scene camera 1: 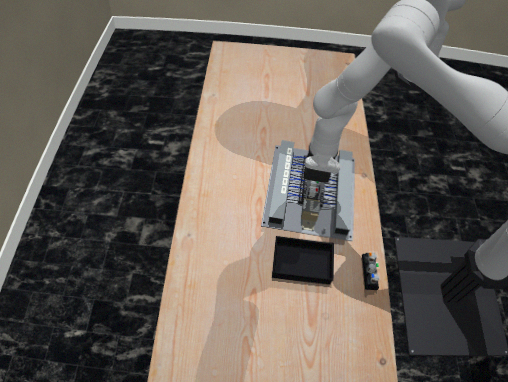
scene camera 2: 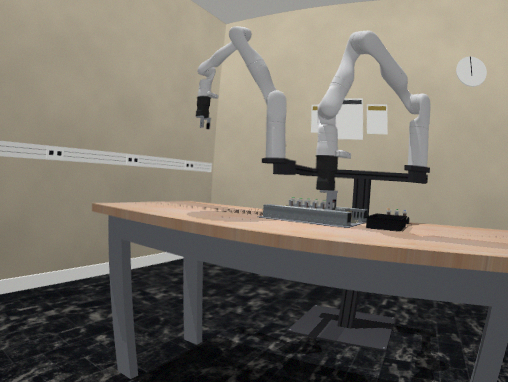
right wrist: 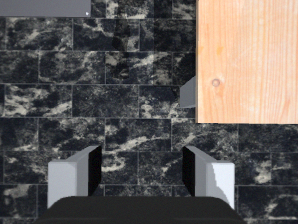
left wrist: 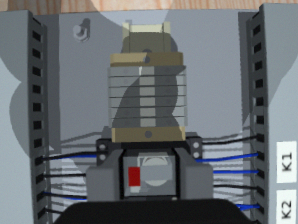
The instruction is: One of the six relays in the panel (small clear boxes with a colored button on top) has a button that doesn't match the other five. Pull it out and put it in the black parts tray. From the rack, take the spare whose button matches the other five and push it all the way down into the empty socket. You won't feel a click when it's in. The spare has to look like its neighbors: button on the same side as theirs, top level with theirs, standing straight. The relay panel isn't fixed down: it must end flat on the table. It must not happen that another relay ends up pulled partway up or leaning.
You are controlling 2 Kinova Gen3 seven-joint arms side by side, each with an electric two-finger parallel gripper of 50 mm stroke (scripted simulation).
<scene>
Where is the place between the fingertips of the left gripper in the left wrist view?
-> At 149, 165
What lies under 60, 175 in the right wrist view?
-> The right gripper.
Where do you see a relay panel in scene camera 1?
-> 300, 214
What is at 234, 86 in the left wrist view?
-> A relay panel.
</scene>
